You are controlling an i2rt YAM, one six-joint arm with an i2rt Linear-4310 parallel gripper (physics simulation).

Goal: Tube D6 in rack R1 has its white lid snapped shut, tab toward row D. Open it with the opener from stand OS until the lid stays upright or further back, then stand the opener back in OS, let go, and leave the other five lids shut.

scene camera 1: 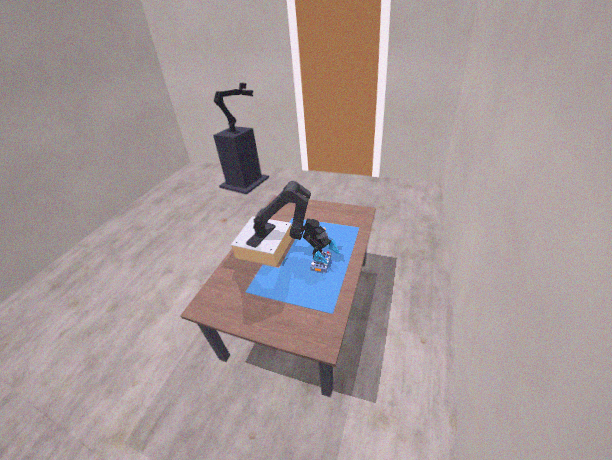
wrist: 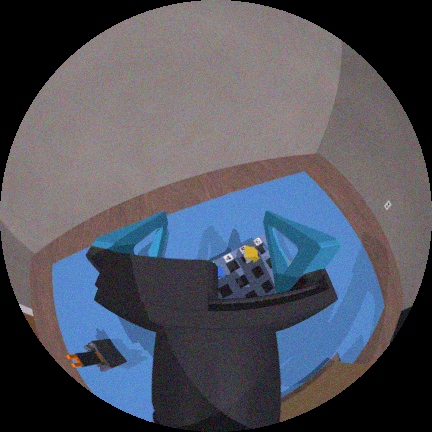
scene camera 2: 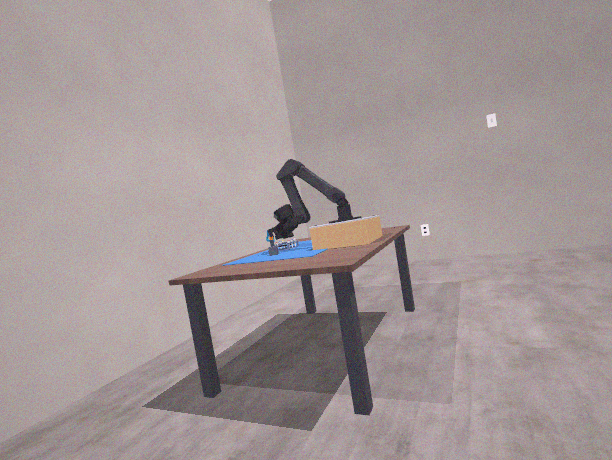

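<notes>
My gripper is open, its teal fingers wide apart with nothing between them, above the mat near rack R1. The blue-grey rack shows partly in the wrist view, with number labels 4 and 6, a yellow cap and part of a blue cap. My right finger and gripper body hide the rest. Tube D6 and its white lid cannot be made out. The black opener, with orange prongs, stands in the dark stand OS, apart from the fingers.
A blue mat lies under the rack and stand on the brown table. The arm's wooden base box stands beside the mat. A second arm stands on a dark pedestal away from the table.
</notes>
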